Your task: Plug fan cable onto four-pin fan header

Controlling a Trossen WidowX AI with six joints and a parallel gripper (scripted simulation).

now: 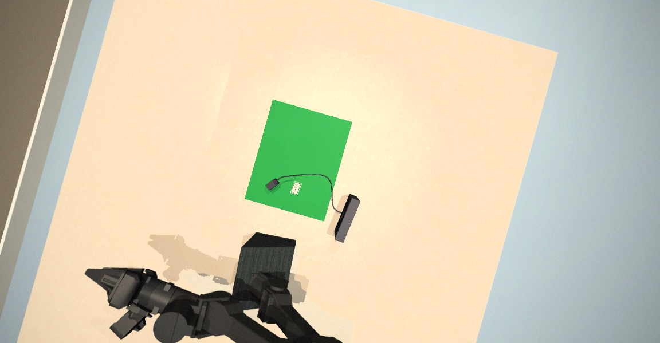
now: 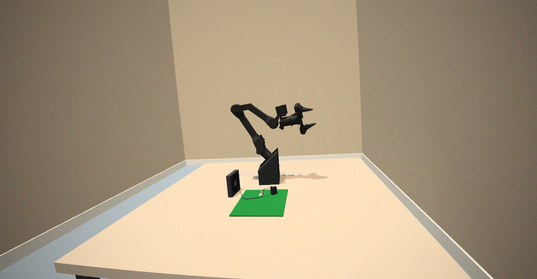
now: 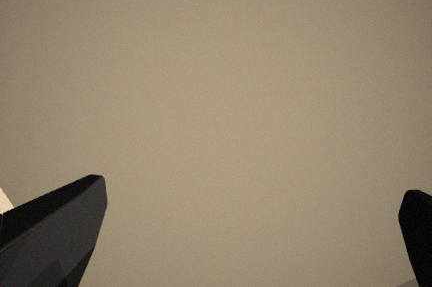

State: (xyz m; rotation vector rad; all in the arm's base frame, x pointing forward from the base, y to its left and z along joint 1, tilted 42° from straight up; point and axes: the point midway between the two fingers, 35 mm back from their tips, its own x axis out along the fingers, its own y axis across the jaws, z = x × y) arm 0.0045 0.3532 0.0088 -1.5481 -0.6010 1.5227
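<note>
The black fan plug is 22 cm ahead of my gripper tip, 24 cm to the right of it and 37 cm below it. From my gripper tip the other things lie so: white four-pin fan header 23 cm ahead, 31 cm to the right, 39 cm below; then black fan 19 cm ahead, 46 cm to the right, 33 cm below; then green board 31 cm ahead, 29 cm to the right, 40 cm below.
</note>
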